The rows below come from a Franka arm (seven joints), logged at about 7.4 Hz.
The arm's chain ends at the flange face. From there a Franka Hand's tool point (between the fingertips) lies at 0.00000 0.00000 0.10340 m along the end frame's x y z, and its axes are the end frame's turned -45 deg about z.
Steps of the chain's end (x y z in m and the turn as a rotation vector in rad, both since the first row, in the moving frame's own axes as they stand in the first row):
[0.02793 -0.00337 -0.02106 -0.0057 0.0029 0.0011]
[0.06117 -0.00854 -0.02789 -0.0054 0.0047 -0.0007]
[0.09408 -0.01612 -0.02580 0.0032 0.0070 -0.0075]
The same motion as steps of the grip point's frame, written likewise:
[0.02193 0.01800 -0.02106 -0.0061 -0.0020 0.0011]
[0.04924 0.03795 -0.02789 -0.0071 -0.0005 -0.0007]
[0.07867 0.05540 -0.02580 -0.0027 0.0072 -0.0075]

